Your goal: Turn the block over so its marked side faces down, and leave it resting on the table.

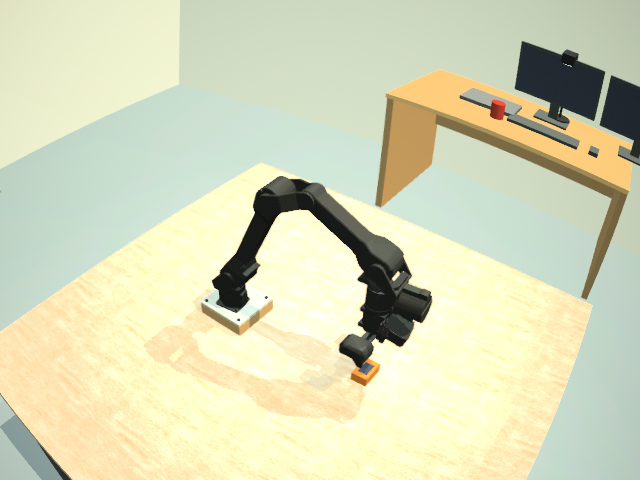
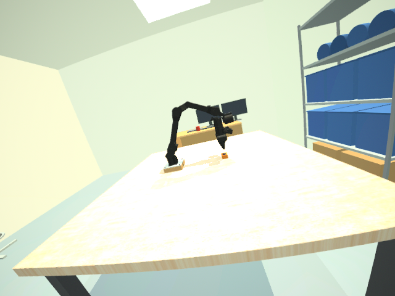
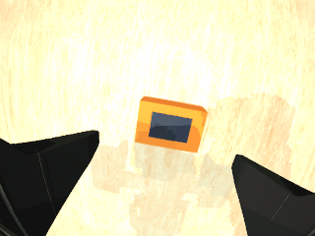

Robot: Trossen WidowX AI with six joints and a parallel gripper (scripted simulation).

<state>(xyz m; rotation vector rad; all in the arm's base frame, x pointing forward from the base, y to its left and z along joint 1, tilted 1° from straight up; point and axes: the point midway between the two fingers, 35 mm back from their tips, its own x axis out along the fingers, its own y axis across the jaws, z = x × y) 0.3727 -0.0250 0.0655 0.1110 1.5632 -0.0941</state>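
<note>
Now: the orange block 5 cm below my gripper tip.
</note>
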